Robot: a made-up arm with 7 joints.
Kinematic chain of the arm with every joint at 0, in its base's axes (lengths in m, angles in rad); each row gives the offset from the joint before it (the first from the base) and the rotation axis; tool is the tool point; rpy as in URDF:
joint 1: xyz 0 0 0.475 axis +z
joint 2: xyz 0 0 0 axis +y
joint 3: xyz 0 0 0.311 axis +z
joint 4: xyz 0.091 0 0 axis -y
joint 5: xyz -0.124 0 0.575 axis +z
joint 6: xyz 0 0 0 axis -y
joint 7: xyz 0.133 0 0 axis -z
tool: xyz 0 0 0 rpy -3.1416 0 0
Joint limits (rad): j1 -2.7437..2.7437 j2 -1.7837..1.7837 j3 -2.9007..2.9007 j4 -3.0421..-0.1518 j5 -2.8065..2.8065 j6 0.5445..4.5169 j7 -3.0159..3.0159
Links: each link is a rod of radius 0.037 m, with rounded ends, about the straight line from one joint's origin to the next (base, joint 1, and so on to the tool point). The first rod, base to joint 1, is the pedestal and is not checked.
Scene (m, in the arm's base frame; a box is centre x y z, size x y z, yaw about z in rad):
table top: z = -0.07
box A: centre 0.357 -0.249 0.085 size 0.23 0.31 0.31 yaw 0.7
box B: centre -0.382 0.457 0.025 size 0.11 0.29 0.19 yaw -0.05
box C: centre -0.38 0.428 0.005 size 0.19 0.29 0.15 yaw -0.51
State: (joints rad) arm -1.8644 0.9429 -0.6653 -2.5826 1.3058 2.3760 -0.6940
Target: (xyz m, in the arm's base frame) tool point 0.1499 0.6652 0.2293
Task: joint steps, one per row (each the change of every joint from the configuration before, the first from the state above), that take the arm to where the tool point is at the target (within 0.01 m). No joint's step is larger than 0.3 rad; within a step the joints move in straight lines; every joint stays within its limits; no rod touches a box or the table.
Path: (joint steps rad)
1: 0.0752 0.0353 0.2906 -0.1532 0.1217 0.1316 -0.0974
2: 0.0751 0.0353 0.2906 -0.1531 0.1218 0.1316 -0.0974
3: 0.0752 0.0353 0.2906 -0.1532 0.1217 0.1316 -0.0975
4: 0.2106 0.0941 0.1543 0.0991 0.0237 0.0633 0.0332
5: 0.2107 0.0942 0.1542 0.0992 0.0236 0.0632 0.0332
6: 0.2106 0.0942 0.1542 0.0991 0.0236 0.0633 0.0332
7: 0.1845 0.0707 0.1525 0.1232 -0.1360 -0.2643 0.0482
8: 0.1844 0.0708 0.1524 0.1231 -0.1360 -0.2644 0.0481
9: 0.1845 0.0707 0.1524 0.1232 -0.1360 -0.2644 0.0482
10: 0.1844 0.0707 0.1524 0.1231 -0.1359 -0.2643 0.0482

